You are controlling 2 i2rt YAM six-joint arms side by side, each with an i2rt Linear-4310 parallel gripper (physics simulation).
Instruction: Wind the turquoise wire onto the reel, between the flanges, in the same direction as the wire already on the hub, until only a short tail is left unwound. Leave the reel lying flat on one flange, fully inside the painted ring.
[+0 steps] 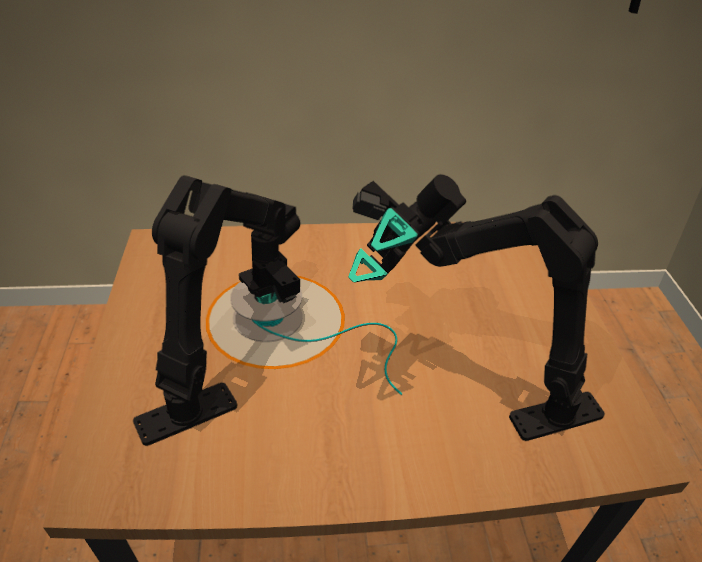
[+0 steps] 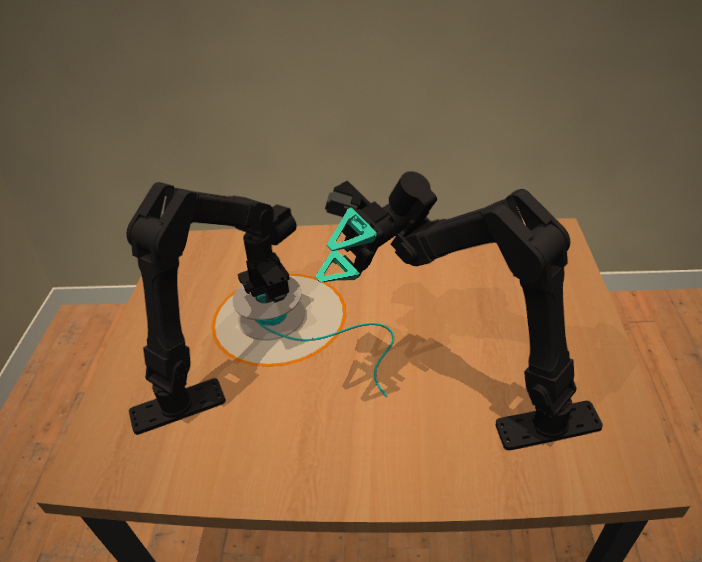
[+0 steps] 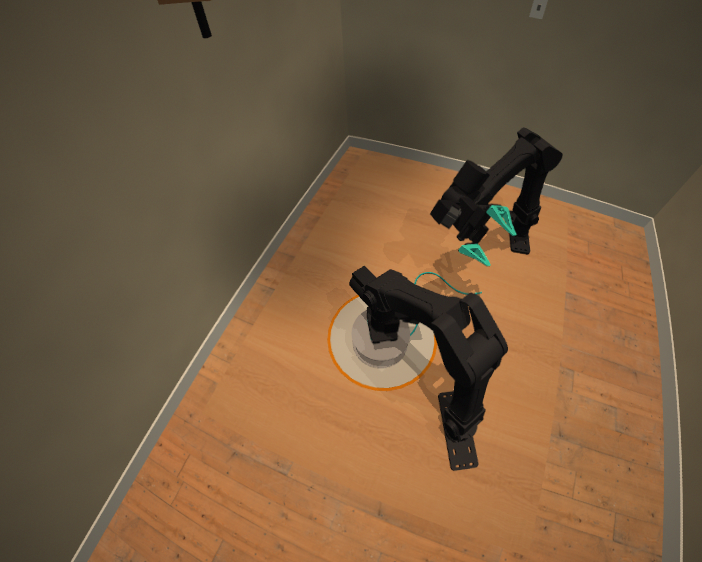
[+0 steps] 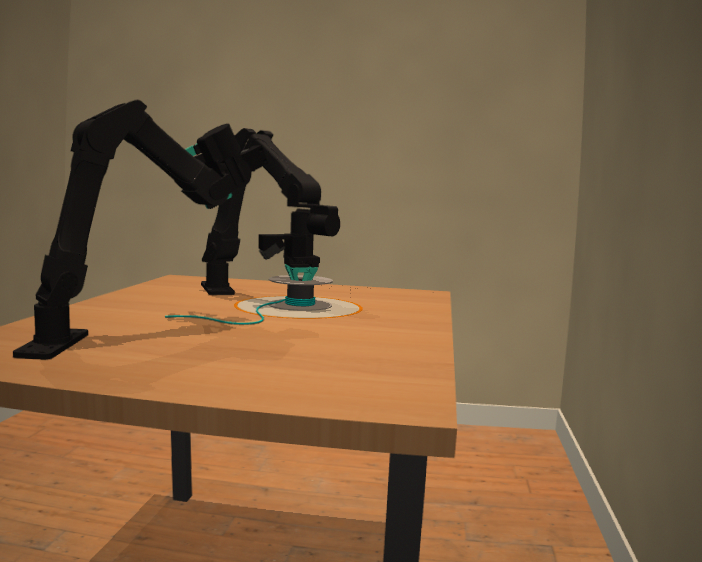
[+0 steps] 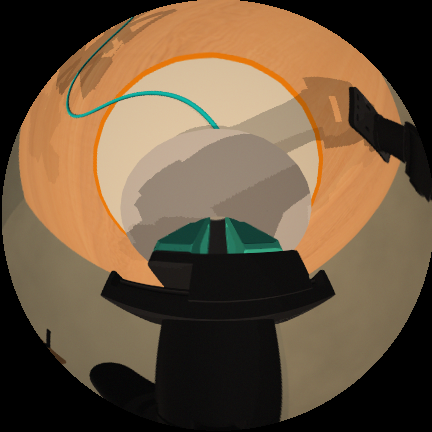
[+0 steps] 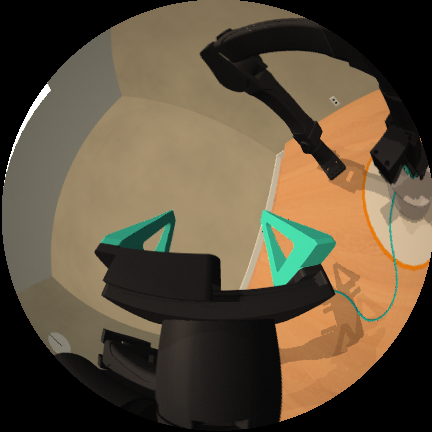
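Seen in the pictures: left gripper, fingertip midpoint: (image 1: 266, 308) (image 3: 380, 338) (image 4: 300, 294) (image 5: 217, 214); right gripper, fingertip midpoint: (image 1: 361, 264) (image 2: 323, 264) (image 3: 501, 251) (image 6: 217, 214); left arm's base, origin of the base link: (image 1: 185, 414) (image 2: 177, 407) (image 3: 457, 429) (image 4: 217, 289) (image 5: 374, 130) (image 6: 325, 157); right arm's base, origin of the base link: (image 1: 557, 416) (image 2: 548, 426) (image 3: 518, 232) (image 4: 53, 345).
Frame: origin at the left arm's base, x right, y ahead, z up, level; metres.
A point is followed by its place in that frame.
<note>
The reel (image 1: 241, 304) @[y 0.172, x 0.208, z 0.065 m] (image 2: 242, 304) @[y 0.169, x 0.209, z 0.065 m] (image 3: 365, 345) @[y 0.217, x 0.235, z 0.066 m] (image 5: 200, 165) @[y 0.111, x 0.281, z 0.065 m] stands flat on its lower flange inside the painted ring (image 1: 275, 367) @[y 0.024, x 0.213, z 0.001 m] (image 2: 269, 365) @[y 0.023, x 0.214, z 0.000 m] (image 3: 381, 389) @[y 0.184, x 0.129, z 0.000 m] (image 4: 361, 308) @[y 0.311, x 0.335, z 0.000 m] (image 5: 210, 55) @[y 0.009, x 0.281, z 0.000 m]. Several turquoise turns sit low on its hub. The loose turquoise wire (image 1: 310, 340) @[y 0.054, x 0.314, z 0.004 m] (image 2: 307, 339) @[y 0.054, x 0.315, z 0.005 m] (image 4: 234, 323) @[y -0.031, x 0.485, z 0.002 m] (image 5: 150, 93) @[y 0.050, x 0.335, z 0.004 m] (image 6: 396, 270) leaves it and curves over the table in an S. My left gripper (image 1: 266, 300) @[y 0.172, x 0.267, z 0.026 m] (image 4: 301, 278) (image 5: 217, 214) @[y 0.172, x 0.267, z 0.026 m] points down over the upper flange, its fingers nearly together on the reel's small pale centre. My right gripper (image 1: 362, 263) @[y -0.104, x 0.324, z 0.316 m] (image 2: 325, 264) @[y -0.104, x 0.324, z 0.316 m] (image 6: 217, 214) @[y -0.104, x 0.324, z 0.316 m] is open and empty, high above the table.
The left arm's base plate (image 1: 184, 412) @[y -0.031, x -0.007, z 0.046 m] (image 2: 176, 405) @[y -0.031, x 0.003, z 0.039 m] stands near the ring at the left. The right arm's base plate (image 1: 556, 416) @[y -0.402, x 0.605, z 0.034 m] (image 2: 549, 424) @[y -0.410, x 0.610, z 0.045 m] stands at the right. The right forearm reaches inward above the table, and its shadow falls near the wire's free end.
</note>
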